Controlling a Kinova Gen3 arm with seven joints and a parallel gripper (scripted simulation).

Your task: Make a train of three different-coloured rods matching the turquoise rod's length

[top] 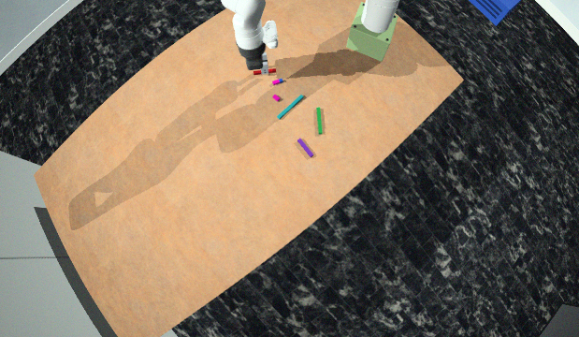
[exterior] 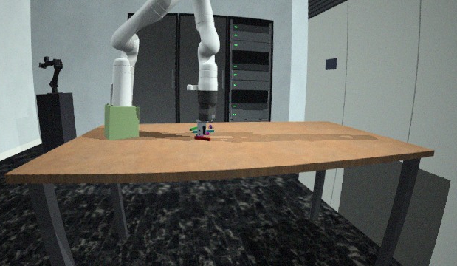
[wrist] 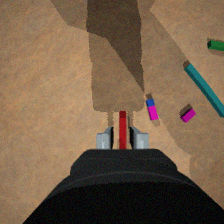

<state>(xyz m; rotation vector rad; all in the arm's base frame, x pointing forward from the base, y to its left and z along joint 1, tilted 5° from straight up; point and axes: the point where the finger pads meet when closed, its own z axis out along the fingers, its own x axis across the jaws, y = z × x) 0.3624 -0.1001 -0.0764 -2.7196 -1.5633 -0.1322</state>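
Right now the red rod is 3 cm below my hand. From my hand the other things lie so: turquoise rod 1 cm ahead, 15 cm to the left, 3 cm below; then blue rod 2 cm behind, 6 cm to the left, 3 cm below; then green rod 3 cm behind, 23 cm to the left, 3 cm below.
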